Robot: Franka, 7 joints.
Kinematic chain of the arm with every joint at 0, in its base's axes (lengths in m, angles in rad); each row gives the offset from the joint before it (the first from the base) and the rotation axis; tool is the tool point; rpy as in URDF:
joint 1: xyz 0 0 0.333 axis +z
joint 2: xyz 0 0 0 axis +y
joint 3: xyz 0 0 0.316 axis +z
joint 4: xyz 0.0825 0 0 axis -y
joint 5: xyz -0.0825 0 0.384 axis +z
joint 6: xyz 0 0 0 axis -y
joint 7: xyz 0.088 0 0 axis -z
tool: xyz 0 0 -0.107 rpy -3.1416 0 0
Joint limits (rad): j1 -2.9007..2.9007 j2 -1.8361..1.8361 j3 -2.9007..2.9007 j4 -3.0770..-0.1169 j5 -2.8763..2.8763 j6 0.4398..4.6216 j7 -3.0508..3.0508
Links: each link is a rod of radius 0.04 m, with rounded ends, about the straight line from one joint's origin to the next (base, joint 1, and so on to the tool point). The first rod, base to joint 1, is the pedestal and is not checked.
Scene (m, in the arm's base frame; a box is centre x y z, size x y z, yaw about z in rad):
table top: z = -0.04
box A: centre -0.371 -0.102 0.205 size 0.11 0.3 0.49 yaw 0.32
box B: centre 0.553 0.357 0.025 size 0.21 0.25 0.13 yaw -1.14
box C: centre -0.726 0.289 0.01 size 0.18 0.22 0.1 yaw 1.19
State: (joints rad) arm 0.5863 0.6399 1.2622 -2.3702 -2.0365 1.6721 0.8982
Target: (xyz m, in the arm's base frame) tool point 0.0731 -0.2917 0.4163
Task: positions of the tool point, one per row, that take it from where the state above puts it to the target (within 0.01 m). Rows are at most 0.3 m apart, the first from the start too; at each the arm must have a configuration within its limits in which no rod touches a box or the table.
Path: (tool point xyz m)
1: -0.3149 0.4295 0.3224
2: -0.4763 0.2448 0.4353
3: -0.5065 0.0215 0.5654
4: -0.3679 -0.2284 0.5425
5: -0.1378 -0.3362 0.4932
6: 0.0731 -0.2917 0.4163

